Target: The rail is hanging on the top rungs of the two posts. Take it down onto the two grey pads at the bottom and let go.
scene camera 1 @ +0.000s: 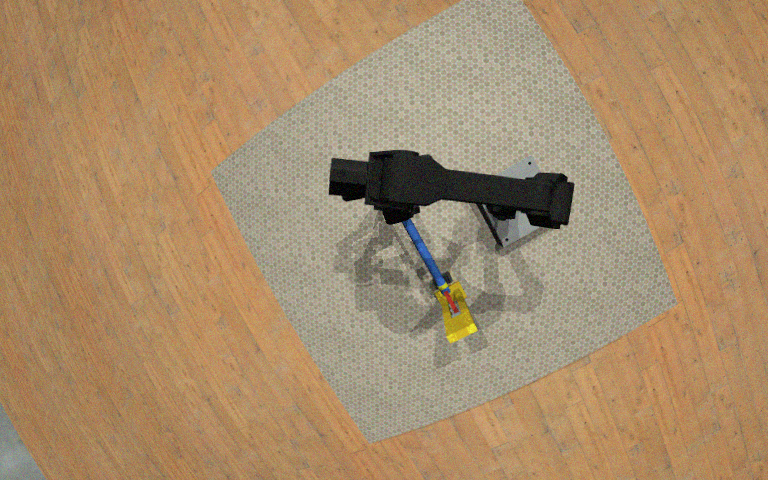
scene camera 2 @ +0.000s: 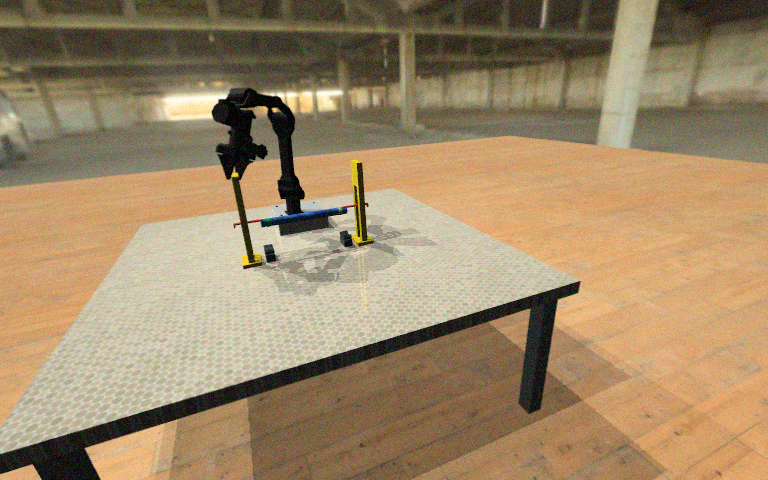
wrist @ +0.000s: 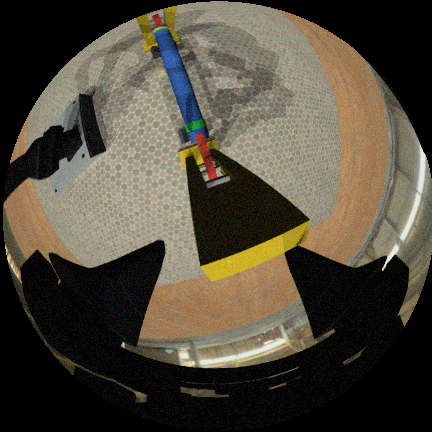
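Where they show: gripper, fingertip midpoint: (wrist: 227, 249); arm's base, origin of the base link: (scene camera 2: 294, 212) (wrist: 71, 142).
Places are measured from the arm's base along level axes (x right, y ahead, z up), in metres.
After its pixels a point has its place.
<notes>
The blue rail (scene camera 1: 424, 251) @[x 0.007, y 0.257, z 0.069 m] (scene camera 2: 305, 216) @[x 0.020, y 0.272, z 0.060 m] (wrist: 177, 77) @[x 0.058, y 0.254, z 0.069 m] hangs level between two upright yellow posts. Its thin red ends rest on rungs in the left post (scene camera 2: 241, 217) @[x 0.224, y 0.278, z 0.097 m] (wrist: 235, 215) @[x 0.207, y 0.239, z 0.196 m] and the right post (scene camera 2: 359, 203) @[x -0.169, y 0.308, z 0.082 m] (scene camera 1: 461, 323) @[x -0.172, y 0.268, z 0.196 m]. The green-banded end is at the left post, the yellow-banded end at the right. The left pad (scene camera 2: 269, 253) @[x 0.159, y 0.272, z -0.046 m] and right pad (scene camera 2: 345, 238) @[x -0.109, y 0.297, z -0.042 m] look dark grey and stand on the table below the rail. My gripper (scene camera 2: 234, 173) @[x 0.221, y 0.225, z 0.208 m] (wrist: 227, 249) @[x 0.221, y 0.225, z 0.208 m] is open and empty, pointing down at the left post's top. The exact gap is unclear. The arm hides it in the overhead view.
The arm (scene camera 1: 470, 183) @[x 0.095, y 0.126, z 0.458 m] (scene camera 2: 286, 147) @[x 0.000, y 0.034, z 0.269 m] reaches over the table from its grey base plate (scene camera 1: 523, 229) @[x -0.113, y -0.024, z -0.007 m] (wrist: 65, 170) @[x 0.039, y -0.059, z 0.001 m], behind the rail in the side view. The tiled table (scene camera 1: 317, 147) @[x 0.495, y 0.372, z -0.074 m] (scene camera 2: 186, 339) @[x 0.418, y 0.615, z -0.074 m] has a dark edge. Shadows of the arm and posts fall around the rail.
</notes>
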